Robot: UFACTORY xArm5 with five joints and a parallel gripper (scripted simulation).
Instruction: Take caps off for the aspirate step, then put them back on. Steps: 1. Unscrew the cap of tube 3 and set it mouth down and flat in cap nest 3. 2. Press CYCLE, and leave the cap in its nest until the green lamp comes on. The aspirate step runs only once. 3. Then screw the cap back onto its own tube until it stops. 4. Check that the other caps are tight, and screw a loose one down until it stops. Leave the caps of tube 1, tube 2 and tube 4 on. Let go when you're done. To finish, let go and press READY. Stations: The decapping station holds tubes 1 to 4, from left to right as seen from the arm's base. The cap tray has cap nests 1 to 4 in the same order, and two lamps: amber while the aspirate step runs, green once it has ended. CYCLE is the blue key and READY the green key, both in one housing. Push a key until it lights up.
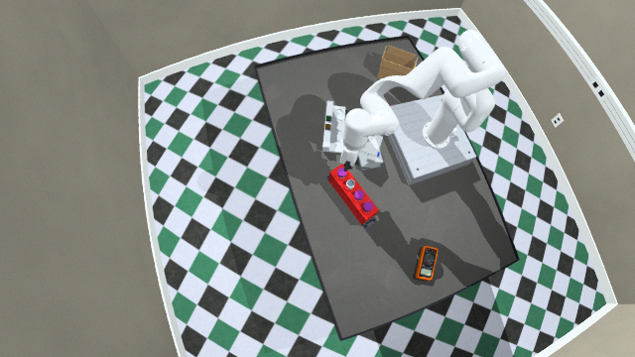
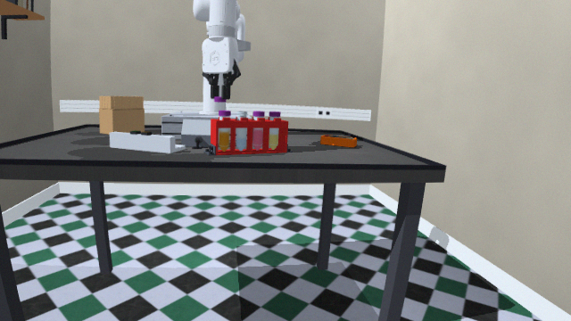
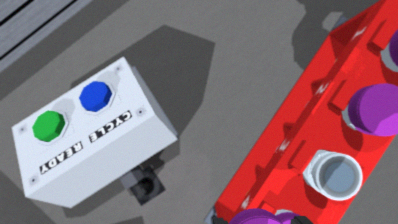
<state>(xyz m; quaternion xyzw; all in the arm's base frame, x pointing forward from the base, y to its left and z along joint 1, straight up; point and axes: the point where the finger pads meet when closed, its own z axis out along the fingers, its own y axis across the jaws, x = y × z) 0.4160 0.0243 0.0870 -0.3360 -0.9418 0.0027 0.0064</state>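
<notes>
Right now the blue cycle key is 14 cm behind my hand, 11 cm below it and 3 cm to the right of it. Round my hand: table edge 22 cm ahead, 17 cm below, 4 cm to the right; then green ready key 14 cm behind, 11 cm below, 8 cm to the right; then grey key housing 12 cm below, 12 cm behind, 6 cm to the right.
</notes>
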